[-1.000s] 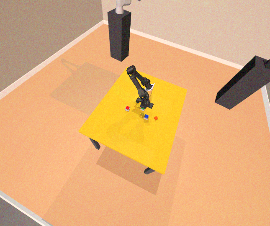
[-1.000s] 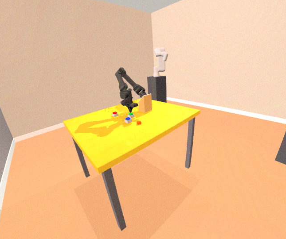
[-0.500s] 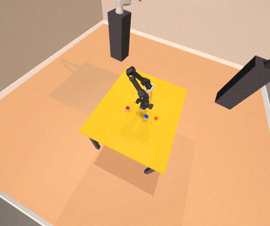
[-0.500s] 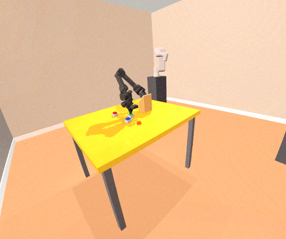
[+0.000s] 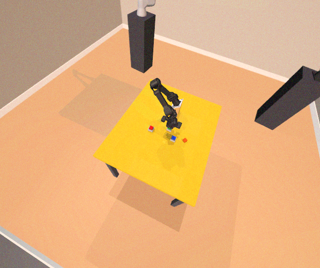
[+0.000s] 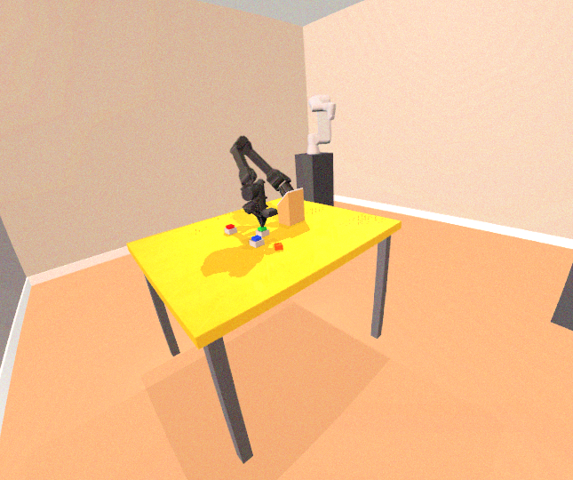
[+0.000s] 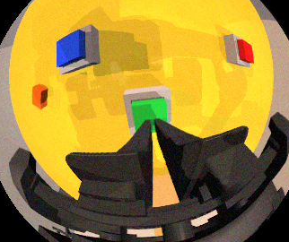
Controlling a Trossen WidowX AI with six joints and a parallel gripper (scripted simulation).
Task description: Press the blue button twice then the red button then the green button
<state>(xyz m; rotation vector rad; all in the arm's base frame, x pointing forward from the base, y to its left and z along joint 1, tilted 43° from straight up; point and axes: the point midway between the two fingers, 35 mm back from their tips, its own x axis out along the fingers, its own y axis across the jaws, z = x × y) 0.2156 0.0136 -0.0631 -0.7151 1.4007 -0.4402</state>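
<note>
My gripper tip is 1 cm above the green button. Round my gripper tip: red button (11 cm ahead, 14 cm to the right, 1 cm below); blue button (8 cm ahead, 9 cm to the left, 1 cm below); small orange block (3 cm ahead, 18 cm to the left, 3 cm below).
</note>
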